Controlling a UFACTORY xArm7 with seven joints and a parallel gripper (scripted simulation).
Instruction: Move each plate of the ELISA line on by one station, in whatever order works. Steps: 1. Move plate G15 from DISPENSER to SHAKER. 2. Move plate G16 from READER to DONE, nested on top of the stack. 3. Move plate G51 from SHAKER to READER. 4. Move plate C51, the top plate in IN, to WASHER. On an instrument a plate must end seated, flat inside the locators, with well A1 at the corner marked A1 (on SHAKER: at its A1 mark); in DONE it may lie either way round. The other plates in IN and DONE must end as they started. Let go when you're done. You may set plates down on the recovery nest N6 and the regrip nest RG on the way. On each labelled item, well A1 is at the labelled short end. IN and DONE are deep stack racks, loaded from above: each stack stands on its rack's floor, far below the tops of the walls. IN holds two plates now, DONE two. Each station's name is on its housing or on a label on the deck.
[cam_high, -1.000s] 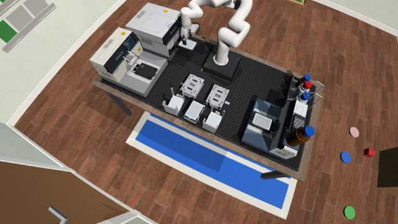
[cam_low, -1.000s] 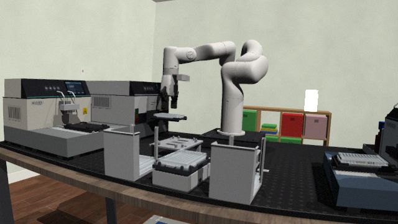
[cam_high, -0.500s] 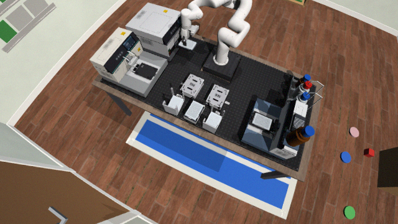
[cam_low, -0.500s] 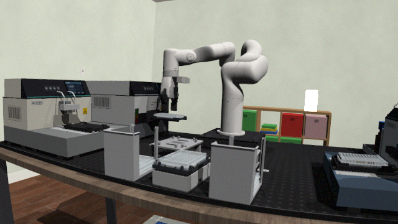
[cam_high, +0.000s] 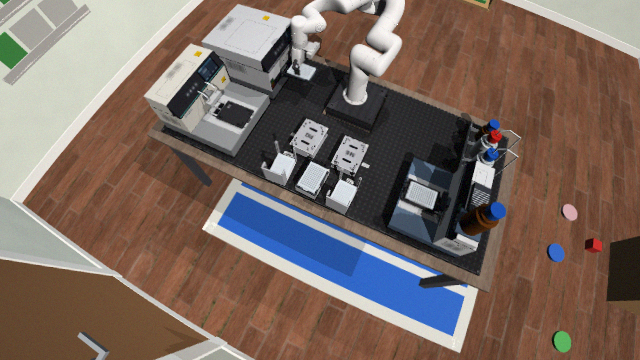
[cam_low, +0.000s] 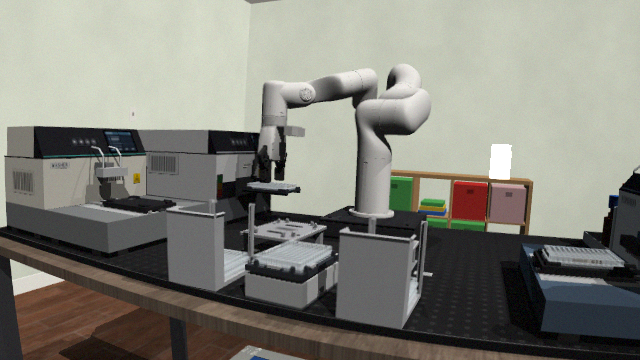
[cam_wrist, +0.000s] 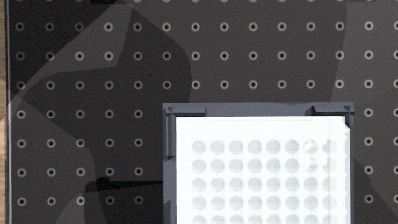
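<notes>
The reader's dark tray is 3 cm below my hand. Round my hand: washer 36 cm ahead, 43 cm to the right, 4 cm below; then washer nest 37 cm ahead, 19 cm to the right, 5 cm below; then DONE label 42 cm ahead, 13 cm to the left, 13 cm below.
</notes>
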